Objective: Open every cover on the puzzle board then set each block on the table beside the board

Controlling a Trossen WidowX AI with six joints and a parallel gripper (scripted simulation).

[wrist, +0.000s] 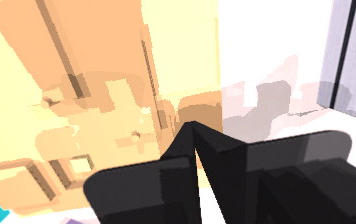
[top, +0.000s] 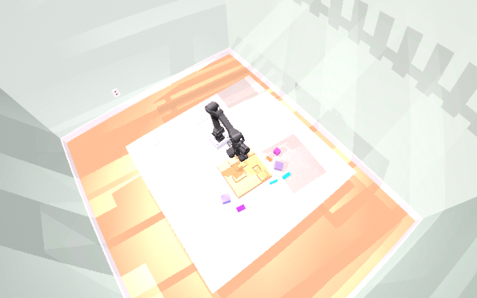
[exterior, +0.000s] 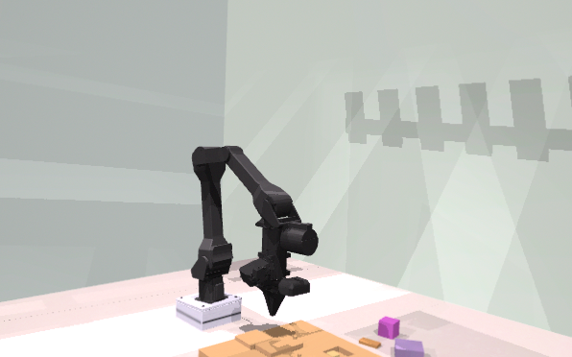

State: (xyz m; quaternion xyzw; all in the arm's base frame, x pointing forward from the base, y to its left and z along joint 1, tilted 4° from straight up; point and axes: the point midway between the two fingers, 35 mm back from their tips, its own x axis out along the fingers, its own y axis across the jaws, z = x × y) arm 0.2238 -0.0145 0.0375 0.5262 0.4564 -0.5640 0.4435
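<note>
My gripper tip is now 10 cm short of the puzzle board, 2 cm to the left of it and 5 cm above it. Also, from my gripper tip: blue-violet block (16 cm ahead, 28 cm to the right, 6 cm below); lilac block (26 cm ahead, 17 cm to the left, 6 cm below); small orange piece (16 cm ahead, 17 cm to the left, 7 cm below).
</note>
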